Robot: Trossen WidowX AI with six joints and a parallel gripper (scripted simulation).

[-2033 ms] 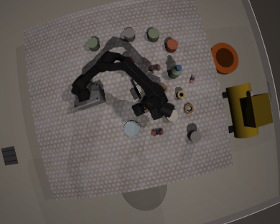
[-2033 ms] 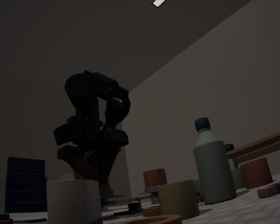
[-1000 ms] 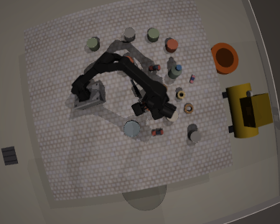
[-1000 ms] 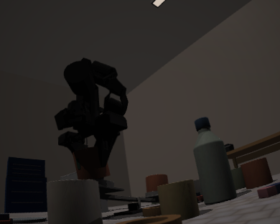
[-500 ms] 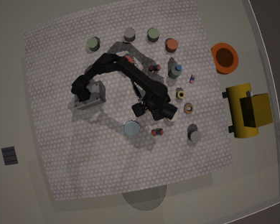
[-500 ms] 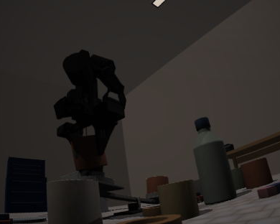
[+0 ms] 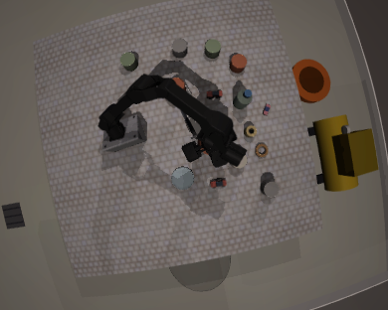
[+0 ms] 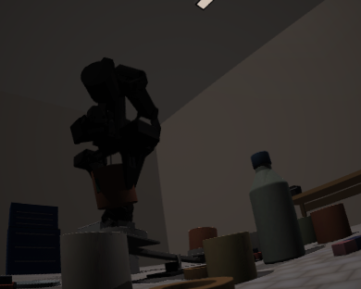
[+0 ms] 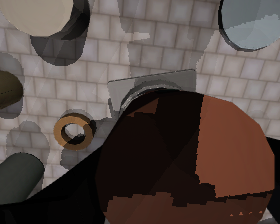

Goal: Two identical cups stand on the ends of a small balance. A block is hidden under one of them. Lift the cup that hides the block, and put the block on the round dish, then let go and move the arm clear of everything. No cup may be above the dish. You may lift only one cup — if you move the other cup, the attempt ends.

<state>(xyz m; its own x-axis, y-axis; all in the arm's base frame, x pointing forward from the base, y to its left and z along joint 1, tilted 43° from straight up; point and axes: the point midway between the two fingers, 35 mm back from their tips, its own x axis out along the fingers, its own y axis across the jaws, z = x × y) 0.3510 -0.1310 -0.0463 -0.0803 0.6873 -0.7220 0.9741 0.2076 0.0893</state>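
Right now my gripper tip is 13 cm past the pale blue round dish, 12 cm to the left of it and 15 cm above it. Also, from my gripper tip: bottle 20 cm ahead, 15 cm to the left, 4 cm below; then cream cylinder 12 cm ahead, 8 cm to the right, 11 cm below; then orange cup 2 cm to the right, 1 cm above.
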